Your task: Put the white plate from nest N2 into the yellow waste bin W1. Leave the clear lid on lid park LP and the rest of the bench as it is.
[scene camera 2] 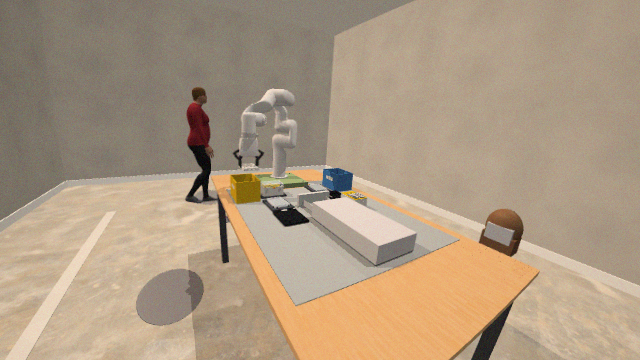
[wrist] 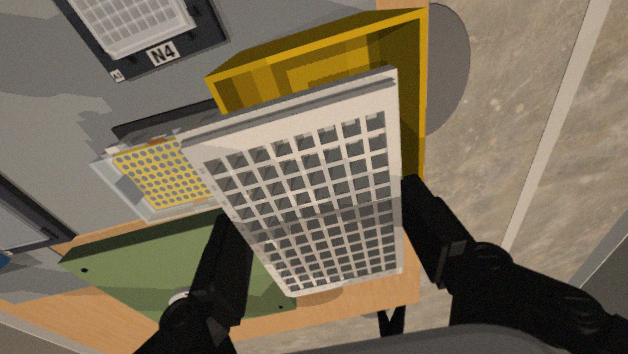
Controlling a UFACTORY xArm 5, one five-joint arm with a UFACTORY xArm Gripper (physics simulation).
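Seen in the pictures: gripper, between the fingertips: (scene camera 2: 248, 167) (wrist: 320, 214); arm's base, origin of its link: (scene camera 2: 279, 176).
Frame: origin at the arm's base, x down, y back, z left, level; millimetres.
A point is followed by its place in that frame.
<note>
The white plate (scene camera 2: 249, 167) {y -352, x -160, z -305 mm} (wrist: 310, 195) {y -338, x -161, z -301 mm}, with a grid of square wells, is held between the fingers of my gripper (scene camera 2: 249, 163) {y -319, x -155, z -302 mm} (wrist: 320, 214) {y -319, x -155, z -302 mm}, which is shut on its two long sides. The plate hangs above bench height. The yellow bin (scene camera 2: 245, 189) {y -388, x -48, z -337 mm} (wrist: 300, 49) {y -386, x -91, z -314 mm} stands open at the bench edge; in the wrist view the plate covers part of its opening, and the bin's floor shows beyond the plate's far edge. A pale clear lid (wrist: 17, 225) {y -275, x 10, z 136 mm} lies in a dark frame at the left of the wrist view; its label does not show.
Nest N4 (wrist: 212, 27) {y -413, x 18, z -242 mm} holds a clear plate (wrist: 135, 22) {y -433, x 4, z -185 mm}. A clear box with a yellow dotted rack (wrist: 165, 175) {y -313, x -48, z -157 mm} stands beside the bin. A green board (wrist: 150, 265) {y -143, x -1, z 14 mm}, a blue bin (scene camera 2: 337, 181) {y -384, x -43, z 266 mm}, a long white box (scene camera 2: 365, 225) {y -1000, x -54, z -23 mm} and a black pad (scene camera 2: 291, 217) {y -678, x 18, z -190 mm} are on the bench. A person (scene camera 2: 198, 125) stands behind.
</note>
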